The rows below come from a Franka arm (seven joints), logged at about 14 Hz.
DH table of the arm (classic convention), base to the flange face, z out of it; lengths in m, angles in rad. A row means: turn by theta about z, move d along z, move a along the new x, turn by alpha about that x. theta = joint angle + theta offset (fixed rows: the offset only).
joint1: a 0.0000  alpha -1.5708  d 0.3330  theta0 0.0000
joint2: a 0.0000  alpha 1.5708  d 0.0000  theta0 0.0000
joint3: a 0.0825  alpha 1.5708  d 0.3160  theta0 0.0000
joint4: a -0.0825  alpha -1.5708  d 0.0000  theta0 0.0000
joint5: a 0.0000  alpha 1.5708  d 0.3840  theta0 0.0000
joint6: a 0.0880  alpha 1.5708  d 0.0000  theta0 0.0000
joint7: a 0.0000  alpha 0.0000  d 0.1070  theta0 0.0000
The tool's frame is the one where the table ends.
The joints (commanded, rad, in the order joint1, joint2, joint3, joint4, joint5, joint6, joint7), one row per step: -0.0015, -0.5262, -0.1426, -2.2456, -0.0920, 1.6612, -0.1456; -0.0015, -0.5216, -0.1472, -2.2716, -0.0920, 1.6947, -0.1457; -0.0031, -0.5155, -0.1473, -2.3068, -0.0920, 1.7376, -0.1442; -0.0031, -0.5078, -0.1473, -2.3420, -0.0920, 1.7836, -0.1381; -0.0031, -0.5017, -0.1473, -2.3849, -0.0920, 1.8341, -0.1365; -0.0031, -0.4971, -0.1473, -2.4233, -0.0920, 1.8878, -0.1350; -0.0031, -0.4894, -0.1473, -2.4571, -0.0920, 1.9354, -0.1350
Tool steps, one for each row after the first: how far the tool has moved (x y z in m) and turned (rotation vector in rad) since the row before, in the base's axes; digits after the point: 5 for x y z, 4 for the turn. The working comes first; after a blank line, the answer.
Tool pose at each row, in the base's axes (x y z in m, rotation vector in rad; the steps are taken from these numbers as rounded here): 0.38114, -0.07328, 0.55797, 3.1282, 0.0532, -0.1005; 0.38326, -0.07448, 0.54648, 3.1302, 0.0511, -0.0959; 0.38553, -0.07391, 0.53098, 3.1300, 0.0512, -0.0932; 0.38790, -0.07265, 0.51511, 3.1295, 0.0468, -0.0881; 0.38867, -0.07094, 0.49662, 3.1297, 0.0505, -0.0854; 0.38939, -0.06939, 0.48118, 3.1294, 0.0536, -0.0684; 0.38995, -0.06797, 0.46628, 3.1291, 0.0584, -0.0586

0.00212, -0.00120, -0.01149, 0.0018, -0.0030, -0.0014; 0.00227, 0.00057, -0.01550, -0.0002, -0.0017, 0.0001; 0.00237, 0.00126, -0.01587, -0.0007, -0.0033, -0.0028; 0.00077, 0.00171, -0.01849, 0.0003, -0.0017, 0.0024; 0.00072, 0.00155, -0.01544, -0.0004, -0.0109, 0.0021; 0.00056, 0.00142, -0.01490, -0.0002, -0.0062, 0.0031
